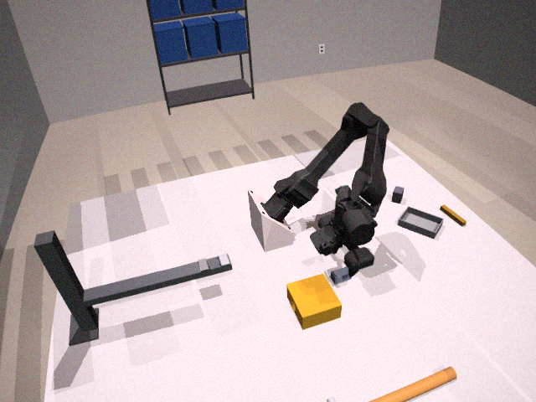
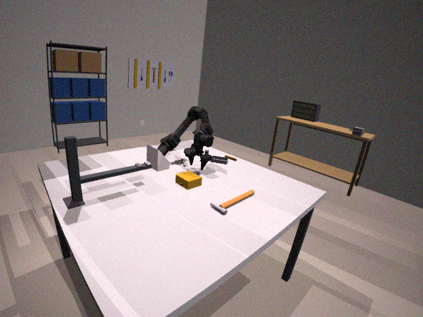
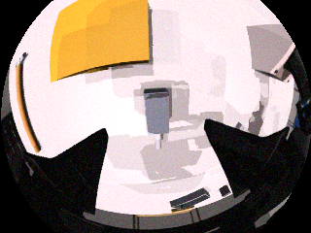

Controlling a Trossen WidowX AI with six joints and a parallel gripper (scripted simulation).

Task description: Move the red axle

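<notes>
The grey block is 40 mm below my gripper tip and 20 mm to the left of it. From my gripper tip the other things lie so: grey tray: 340 mm to the left, 70 mm behind, 50 mm below; yellow beam: 110 mm to the right, 50 mm ahead, 30 mm below; dark cube: 360 mm to the left, 210 mm behind, 40 mm below.
</notes>
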